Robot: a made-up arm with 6 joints.
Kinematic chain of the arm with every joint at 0, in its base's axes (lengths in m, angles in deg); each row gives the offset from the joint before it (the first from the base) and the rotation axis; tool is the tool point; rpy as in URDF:
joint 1: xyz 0 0 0.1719 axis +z
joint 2: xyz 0 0 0 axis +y
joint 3: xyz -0.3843 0 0.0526 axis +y
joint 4: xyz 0.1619 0 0.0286 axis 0.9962 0 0.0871
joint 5: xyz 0 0 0 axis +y
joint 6: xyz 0.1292 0 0.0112 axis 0.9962 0 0.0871
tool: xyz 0 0 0 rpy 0 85 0
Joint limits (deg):
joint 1: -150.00..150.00
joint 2: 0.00..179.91
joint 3: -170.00..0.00
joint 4: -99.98..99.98
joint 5: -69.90..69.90
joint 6: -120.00..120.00
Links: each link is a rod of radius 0.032 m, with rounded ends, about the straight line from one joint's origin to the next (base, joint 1, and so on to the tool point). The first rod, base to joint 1, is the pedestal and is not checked.
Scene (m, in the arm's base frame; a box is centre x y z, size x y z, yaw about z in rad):
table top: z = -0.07
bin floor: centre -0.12 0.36 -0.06 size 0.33 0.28 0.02 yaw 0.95
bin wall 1: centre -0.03 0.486 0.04 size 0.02 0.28 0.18 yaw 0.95
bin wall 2: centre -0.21 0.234 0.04 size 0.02 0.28 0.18 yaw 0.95
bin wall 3: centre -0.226 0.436 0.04 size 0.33 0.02 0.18 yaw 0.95
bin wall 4: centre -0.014 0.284 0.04 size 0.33 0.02 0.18 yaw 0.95
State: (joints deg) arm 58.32 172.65 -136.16 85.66 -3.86 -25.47
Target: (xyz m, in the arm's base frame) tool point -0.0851 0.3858 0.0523
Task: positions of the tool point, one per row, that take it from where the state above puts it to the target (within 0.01 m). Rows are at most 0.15 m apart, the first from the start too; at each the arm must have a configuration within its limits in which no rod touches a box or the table.
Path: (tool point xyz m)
1: 0.2706 0.5700 0.0714
2: 0.1897 0.5740 0.1135
3: 0.1088 0.5562 0.1539
4: 0.0329 0.5175 0.1913
5: -0.0331 0.4597 0.2249
6: -0.0851 0.3858 0.2538
7: -0.0863 0.3985 0.1537
8: -0.0851 0.3858 0.0523

